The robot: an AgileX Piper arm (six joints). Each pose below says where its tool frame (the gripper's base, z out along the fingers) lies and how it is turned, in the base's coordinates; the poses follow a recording.
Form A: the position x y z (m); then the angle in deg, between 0 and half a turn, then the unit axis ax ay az.
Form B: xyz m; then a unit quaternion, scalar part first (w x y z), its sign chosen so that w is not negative. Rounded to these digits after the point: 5 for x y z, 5 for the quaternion.
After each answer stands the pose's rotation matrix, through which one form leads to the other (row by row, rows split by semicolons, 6 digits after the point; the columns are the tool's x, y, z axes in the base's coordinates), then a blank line. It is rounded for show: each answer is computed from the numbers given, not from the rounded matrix.
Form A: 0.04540 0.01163 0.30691 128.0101 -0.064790 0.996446 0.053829
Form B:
0.04540 0.01163 0.30691 0.43829 -0.05824 0.89564 0.04838
-0.609018 -0.146728 0.779467; -0.061904 0.988535 0.137716; -0.790737 0.035620 -0.611118

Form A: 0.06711 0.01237 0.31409 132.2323 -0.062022 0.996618 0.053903
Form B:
0.06711 0.01237 0.31409 0.40488 -0.05671 0.91128 0.04929
-0.665706 -0.143270 0.732332; -0.063447 0.988709 0.135751; -0.743512 0.043906 -0.667280

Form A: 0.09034 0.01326 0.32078 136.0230 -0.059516 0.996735 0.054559
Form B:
0.09034 0.01326 0.32078 0.37442 -0.05519 0.92423 0.05059
-0.713527 -0.139895 0.686519; -0.064127 0.988790 0.134841; -0.697686 0.052188 -0.714500

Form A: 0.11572 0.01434 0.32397 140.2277 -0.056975 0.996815 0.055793
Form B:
0.11572 0.01434 0.32397 0.34015 -0.05358 0.93738 0.05247
-0.762852 -0.136138 0.632079; -0.064752 0.988753 0.134810; -0.643323 0.061912 -0.763088

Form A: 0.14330 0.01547 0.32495 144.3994 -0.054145 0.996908 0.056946
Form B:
0.14330 0.01547 0.32495 0.30570 -0.05155 0.94918 0.05422
-0.807779 -0.131017 0.574741; -0.064716 0.988805 0.134449; -0.585922 0.071410 -0.807215

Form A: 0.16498 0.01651 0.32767 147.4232 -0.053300 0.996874 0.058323
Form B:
0.16498 0.01651 0.32767 0.28047 -0.05116 0.95686 0.05598
-0.837436 -0.129310 0.531018; -0.066504 0.988497 0.135832; -0.542475 0.078436 -0.836403

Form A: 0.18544 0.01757 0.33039 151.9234 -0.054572 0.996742 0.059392
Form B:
0.18544 0.01757 0.33039 0.24257 -0.05294 0.96697 0.05762
-0.876713 -0.130340 0.463017; -0.074434 0.987755 0.137115; -0.475219 0.085746 -0.875679

